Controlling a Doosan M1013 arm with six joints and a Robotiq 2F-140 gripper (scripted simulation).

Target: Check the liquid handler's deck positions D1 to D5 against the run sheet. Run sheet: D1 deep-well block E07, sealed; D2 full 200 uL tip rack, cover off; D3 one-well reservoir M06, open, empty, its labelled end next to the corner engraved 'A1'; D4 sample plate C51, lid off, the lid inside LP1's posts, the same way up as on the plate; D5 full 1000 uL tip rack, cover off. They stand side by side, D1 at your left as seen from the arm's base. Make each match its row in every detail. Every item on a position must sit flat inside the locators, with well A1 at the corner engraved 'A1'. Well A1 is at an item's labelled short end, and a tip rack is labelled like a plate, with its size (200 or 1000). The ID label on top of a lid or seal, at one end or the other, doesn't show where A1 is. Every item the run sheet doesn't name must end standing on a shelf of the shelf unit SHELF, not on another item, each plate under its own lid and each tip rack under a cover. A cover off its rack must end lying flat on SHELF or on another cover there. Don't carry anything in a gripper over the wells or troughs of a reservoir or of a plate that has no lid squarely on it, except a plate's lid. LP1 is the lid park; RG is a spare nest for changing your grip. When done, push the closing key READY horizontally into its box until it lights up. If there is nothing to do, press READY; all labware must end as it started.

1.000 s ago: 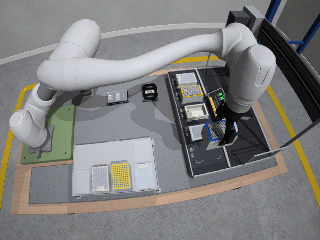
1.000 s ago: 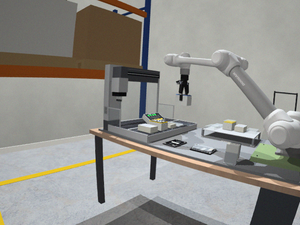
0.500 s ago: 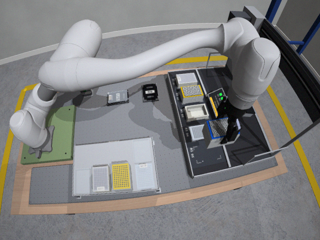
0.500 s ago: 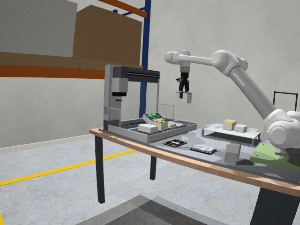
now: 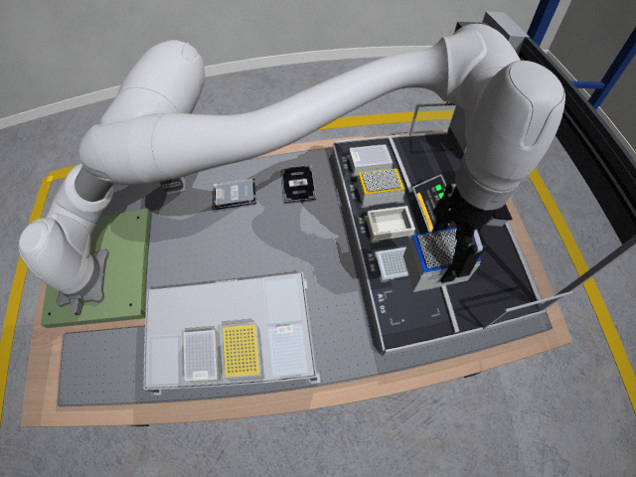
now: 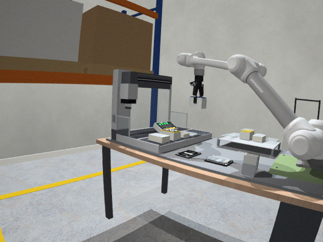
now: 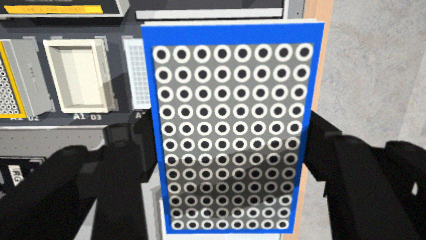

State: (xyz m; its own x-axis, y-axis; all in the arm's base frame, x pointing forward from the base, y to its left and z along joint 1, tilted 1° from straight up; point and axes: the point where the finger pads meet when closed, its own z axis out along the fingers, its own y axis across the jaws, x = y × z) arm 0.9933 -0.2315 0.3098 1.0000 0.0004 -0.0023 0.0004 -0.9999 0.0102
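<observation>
The sample plate is 28 cm below my hand and 12 cm to the left of it. The rest, counted from my hand: blue 1000 uL tip rack (1 cm to the right, 1 cm behind); then yellow tip rack (37 cm to the left, 24 cm below, 1 cm behind); then cream reservoir (28 cm below, 25 cm to the left).
</observation>
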